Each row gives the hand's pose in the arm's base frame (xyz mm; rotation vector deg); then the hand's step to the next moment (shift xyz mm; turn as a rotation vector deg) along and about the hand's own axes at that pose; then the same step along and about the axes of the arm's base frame.
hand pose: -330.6 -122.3 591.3 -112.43 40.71 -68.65
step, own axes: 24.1 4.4 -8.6 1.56 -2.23 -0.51
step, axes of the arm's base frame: 1.9 -23.3 11.4 0.38 -0.01 2.74
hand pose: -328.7 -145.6 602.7 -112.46 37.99 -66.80
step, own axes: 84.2 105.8 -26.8 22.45 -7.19 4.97
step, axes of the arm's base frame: 8.1 -133.2 -34.7 14.98 -10.62 15.59
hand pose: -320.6 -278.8 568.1 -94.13 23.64 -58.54
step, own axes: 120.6 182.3 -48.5 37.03 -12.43 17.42
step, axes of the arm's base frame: 72.4 -177.2 -116.1 31.87 -11.68 26.02
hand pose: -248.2 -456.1 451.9 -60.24 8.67 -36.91
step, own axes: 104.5 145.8 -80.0 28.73 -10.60 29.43
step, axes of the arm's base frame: 112.8 -70.7 -144.4 30.89 2.68 29.03
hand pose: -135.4 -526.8 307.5 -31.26 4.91 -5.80
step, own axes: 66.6 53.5 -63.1 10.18 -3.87 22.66
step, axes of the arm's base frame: 63.1 5.2 -85.3 12.26 7.13 20.76
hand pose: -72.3 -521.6 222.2 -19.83 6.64 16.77
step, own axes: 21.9 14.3 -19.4 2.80 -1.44 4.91
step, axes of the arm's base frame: 15.3 11.8 -26.2 3.40 1.16 4.59
